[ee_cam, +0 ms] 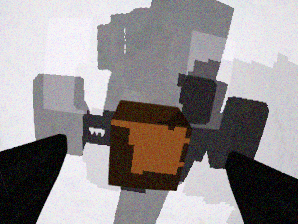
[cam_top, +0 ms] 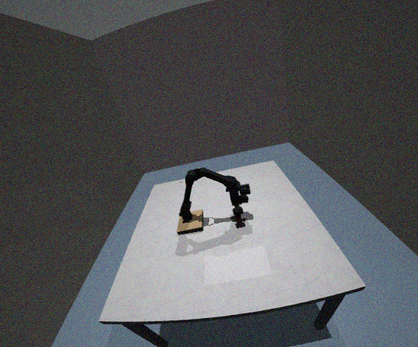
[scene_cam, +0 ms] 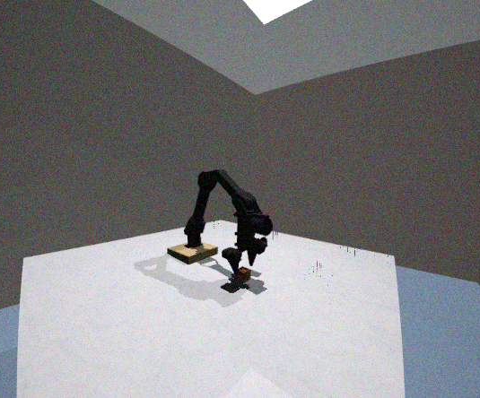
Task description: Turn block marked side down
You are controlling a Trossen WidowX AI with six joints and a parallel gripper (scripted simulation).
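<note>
Right now my gripper tip is 10 mm past the orange block and 20 mm above it.
</note>
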